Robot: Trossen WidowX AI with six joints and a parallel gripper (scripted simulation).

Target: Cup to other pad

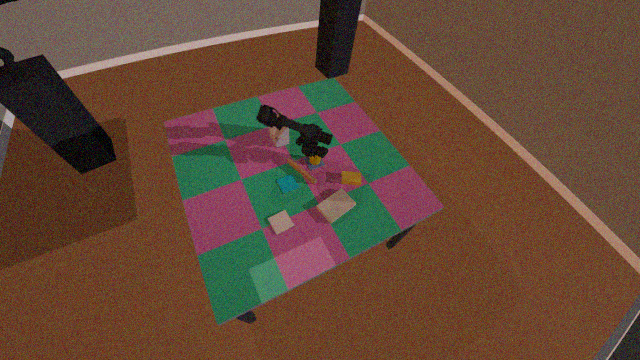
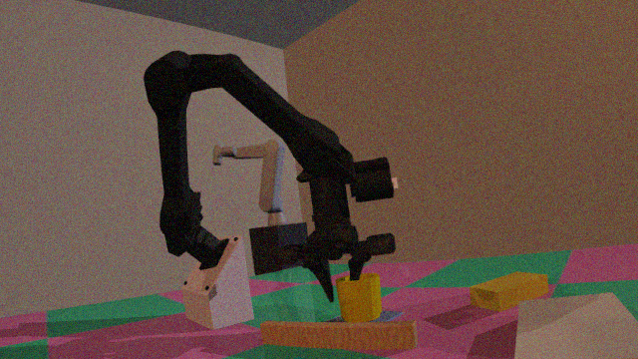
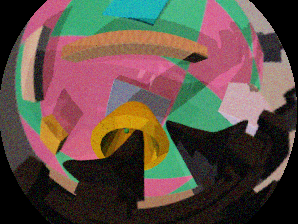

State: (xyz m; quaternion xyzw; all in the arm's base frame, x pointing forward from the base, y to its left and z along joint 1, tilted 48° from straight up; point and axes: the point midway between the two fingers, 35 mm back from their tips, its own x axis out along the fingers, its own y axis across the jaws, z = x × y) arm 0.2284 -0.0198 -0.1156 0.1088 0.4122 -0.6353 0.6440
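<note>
The yellow cup is 2 cm ahead of my gripper tip and 1 cm to the left of it. Round my gripper tip: long orange bar: 5 cm ahead, 10 cm to the right, 3 cm below; grey-blue pad: 3 cm ahead, 1 cm to the left, 4 cm below; teal pad: 8 cm ahead, 21 cm to the right, 4 cm below.
</note>
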